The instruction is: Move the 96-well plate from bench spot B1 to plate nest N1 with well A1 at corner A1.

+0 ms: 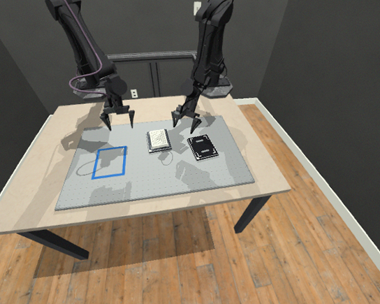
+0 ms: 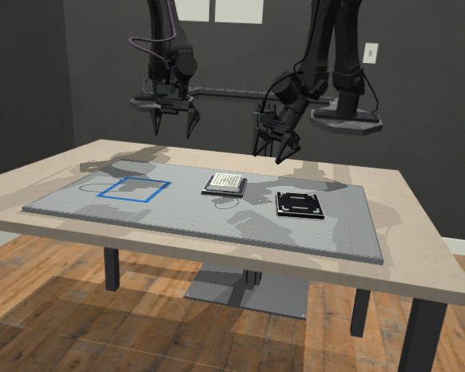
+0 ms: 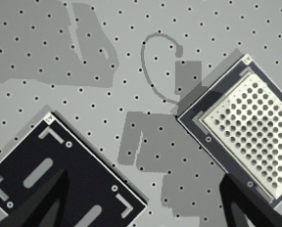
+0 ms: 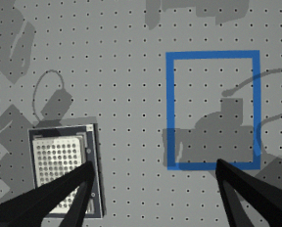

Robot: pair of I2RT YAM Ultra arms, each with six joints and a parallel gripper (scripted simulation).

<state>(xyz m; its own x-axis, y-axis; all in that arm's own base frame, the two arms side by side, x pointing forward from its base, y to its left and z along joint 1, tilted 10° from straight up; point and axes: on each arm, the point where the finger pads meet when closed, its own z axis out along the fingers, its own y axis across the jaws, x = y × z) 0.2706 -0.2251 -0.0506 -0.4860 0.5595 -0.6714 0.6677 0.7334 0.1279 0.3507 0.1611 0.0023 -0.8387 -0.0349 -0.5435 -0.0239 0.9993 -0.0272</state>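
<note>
Right now the white 96-well plate is 13 cm to the right of my left hand, 11 cm below it and 5 cm behind it. Also, from my left hand: black plate nest: 12 cm below, 10 cm to the left.
</note>
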